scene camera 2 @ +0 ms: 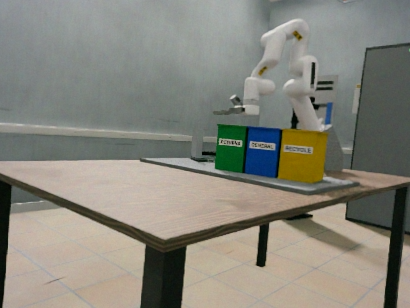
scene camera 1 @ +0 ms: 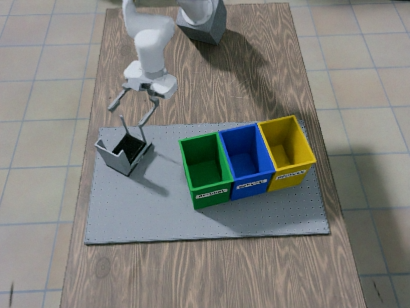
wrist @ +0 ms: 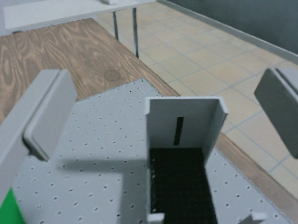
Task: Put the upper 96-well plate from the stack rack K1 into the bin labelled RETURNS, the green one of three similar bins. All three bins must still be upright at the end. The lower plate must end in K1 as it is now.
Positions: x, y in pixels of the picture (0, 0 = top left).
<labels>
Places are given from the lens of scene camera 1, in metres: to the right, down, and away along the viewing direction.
green returns bin [scene camera 1: 209, 178]: 0.02, 0.09, 1.16
blue bin [scene camera 1: 245, 150]: 0.15, -0.01, 1.19
yellow bin [scene camera 1: 286, 144]: 0.30, -0.03, 1.18
</labels>
